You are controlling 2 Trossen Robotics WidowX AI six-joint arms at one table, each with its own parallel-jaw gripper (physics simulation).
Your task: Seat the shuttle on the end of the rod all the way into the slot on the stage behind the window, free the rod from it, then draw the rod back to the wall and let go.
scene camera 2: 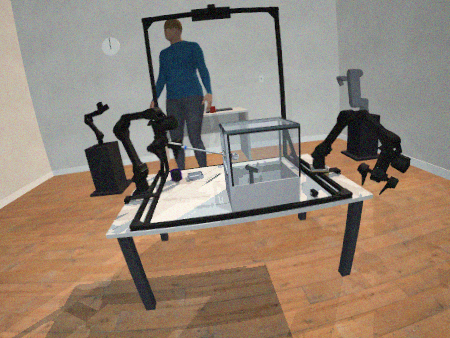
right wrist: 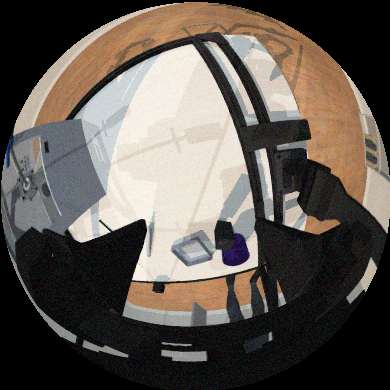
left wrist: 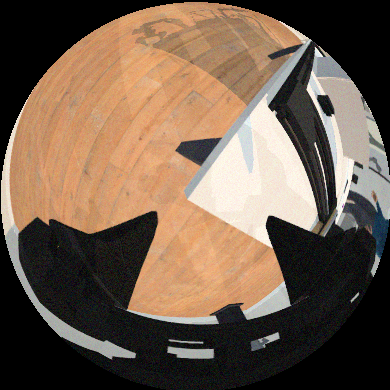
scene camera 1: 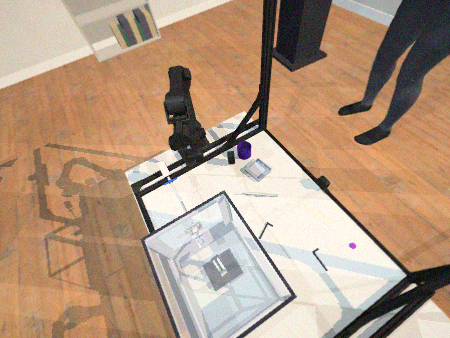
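Where they show: left gripper, fingertip midpoint: [scene camera 2: 370,189] [left wrist: 214,219]; right gripper, fingertip midpoint: [scene camera 2: 169,159] [right wrist: 202,224]; left arm's base at its link origin: [scene camera 2: 319,166] [left wrist: 327,234]; right arm's base at its link origin: [scene camera 2: 142,189] [right wrist: 293,172].
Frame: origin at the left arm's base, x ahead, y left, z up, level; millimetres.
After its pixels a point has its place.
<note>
The rod [scene camera 1: 177,194] {x 586, y 363, z 227 mm} [scene camera 2: 202,150] {x 563, y 361, z 219 mm} has a white handle [scene camera 1: 164,170] {x 669, y 390, z 264 mm} and a blue ring [scene camera 1: 170,181] {x 631, y 378, z 246 mm} [scene camera 2: 185,147] {x 632, y 383, z 243 mm} outside the clear-walled box. Its far end meets the box wall. The pale shuttle [scene camera 2: 235,156] {x 424, y 327, z 176 mm} is small and blurred near that end, inside the box, apart from the stage. The dark stage [scene camera 1: 231,281] [scene camera 2: 252,169] has a pale slot [scene camera 1: 219,265]. My right gripper [right wrist: 202,224] {x 786, y 268, z 154 mm} is open and empty; in scene camera 2 it hangs close to the handle, and whether they touch is unclear. My left gripper [scene camera 2: 372,188] {x -211, y 279, z -24 mm} [left wrist: 214,219] {x -211, y 279, z -24 mm} is open and empty beyond the table's right edge.
The box [scene camera 1: 260,243] {x 349, y 150, z 313 mm} [scene camera 2: 262,196] {x 305, y 409, z 17 mm} stands on the table. A purple cup [scene camera 1: 244,150] {x 894, y 56, z -37 mm} [scene camera 2: 176,174] [right wrist: 235,250] {x 886, y 30, z -31 mm}, a black block [scene camera 1: 231,157] {x 816, y 137, z 39 mm} [right wrist: 224,235] {x 830, y 154, z 37 mm} and a grey tray [scene camera 1: 244,170] {x 767, y 84, z -26 mm} [right wrist: 176,248] {x 710, y 28, z -39 mm} lie beside it, with two hex keys [scene camera 1: 264,229] {x 474, y 82, z -33 mm} [scene camera 1: 321,261] {x 305, y -84, z -32 mm}. Black frame rails edge the table.
</note>
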